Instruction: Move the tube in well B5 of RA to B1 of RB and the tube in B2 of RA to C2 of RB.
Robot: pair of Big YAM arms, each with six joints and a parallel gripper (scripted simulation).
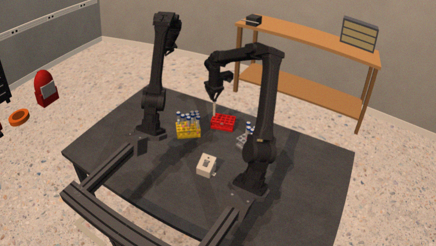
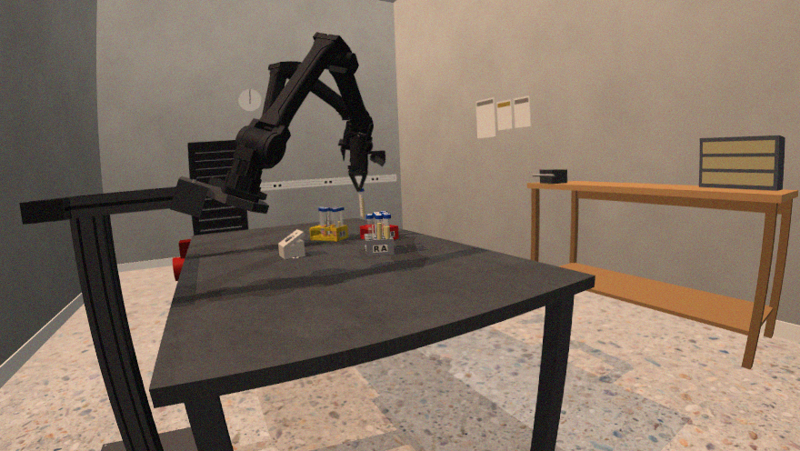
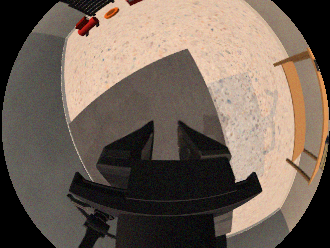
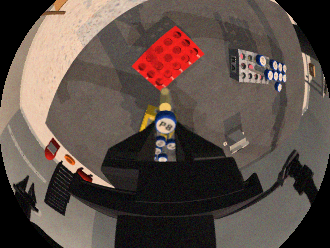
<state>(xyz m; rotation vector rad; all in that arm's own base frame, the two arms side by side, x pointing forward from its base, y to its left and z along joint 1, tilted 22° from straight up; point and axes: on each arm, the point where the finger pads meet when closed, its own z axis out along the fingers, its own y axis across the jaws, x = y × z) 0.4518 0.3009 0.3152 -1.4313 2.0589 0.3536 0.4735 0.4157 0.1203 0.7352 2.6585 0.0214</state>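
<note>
My right hand is 6 cm short of the red rack, 3 cm to the left of it and 17 cm above it.
</note>
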